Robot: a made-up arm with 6 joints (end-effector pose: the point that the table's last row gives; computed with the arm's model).
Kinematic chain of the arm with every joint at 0, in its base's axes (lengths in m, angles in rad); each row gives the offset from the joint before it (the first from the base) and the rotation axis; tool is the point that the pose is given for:
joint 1: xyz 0 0 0.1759 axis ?
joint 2: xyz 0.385 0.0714 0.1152 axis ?
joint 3: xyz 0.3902 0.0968 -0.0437 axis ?
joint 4: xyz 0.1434 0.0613 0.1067 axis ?
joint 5: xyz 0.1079 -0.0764 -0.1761 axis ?
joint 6: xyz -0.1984 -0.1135 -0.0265 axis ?
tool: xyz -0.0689 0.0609 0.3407
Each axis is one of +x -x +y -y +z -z.
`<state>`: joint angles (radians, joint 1 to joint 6).
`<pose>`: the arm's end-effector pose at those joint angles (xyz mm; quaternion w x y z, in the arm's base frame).
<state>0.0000 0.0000 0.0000 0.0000 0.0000 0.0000</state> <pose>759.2 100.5 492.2 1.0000 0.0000 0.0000 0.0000</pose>
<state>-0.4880 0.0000 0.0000 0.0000 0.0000 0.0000</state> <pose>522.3 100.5 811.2 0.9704 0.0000 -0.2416 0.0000</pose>
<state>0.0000 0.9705 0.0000 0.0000 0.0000 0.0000</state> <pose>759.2 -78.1 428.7 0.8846 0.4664 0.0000 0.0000</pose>
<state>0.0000 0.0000 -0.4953 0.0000 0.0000 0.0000</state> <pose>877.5 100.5 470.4 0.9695 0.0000 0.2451 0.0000</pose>
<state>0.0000 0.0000 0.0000 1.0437 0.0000 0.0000</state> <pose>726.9 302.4 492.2 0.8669 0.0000 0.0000 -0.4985</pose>
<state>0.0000 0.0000 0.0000 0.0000 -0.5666 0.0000</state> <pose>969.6 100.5 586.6 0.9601 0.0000 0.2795 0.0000</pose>
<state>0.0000 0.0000 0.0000 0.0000 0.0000 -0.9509</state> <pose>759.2 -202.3 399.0 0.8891 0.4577 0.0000 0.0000</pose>
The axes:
joint 1: +y
joint 2: +x
joint 3: -y
joint 4: -z
joint 5: -y
joint 6: -x

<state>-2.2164 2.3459 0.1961 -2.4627 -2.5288 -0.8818</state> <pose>-1116.6 -366.2 385.1 0.4959 -0.2368 -0.7763 0.3087</pose>
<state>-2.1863 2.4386 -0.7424 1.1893 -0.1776 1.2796</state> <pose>-952.3 -68.2 651.1 0.6900 -0.3222 -0.4384 0.4774</pose>
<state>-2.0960 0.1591 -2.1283 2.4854 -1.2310 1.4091</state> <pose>-207.0 166.7 969.3 0.5843 0.1712 0.6468 -0.4594</pose>
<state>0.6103 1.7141 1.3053 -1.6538 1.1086 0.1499</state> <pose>814.4 -57.8 -418.0 0.5016 0.0916 -0.8539 -0.1038</pose>
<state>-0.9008 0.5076 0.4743 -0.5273 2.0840 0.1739</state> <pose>827.5 326.3 953.6 0.1873 -0.2687 0.9445 0.0242</pose>
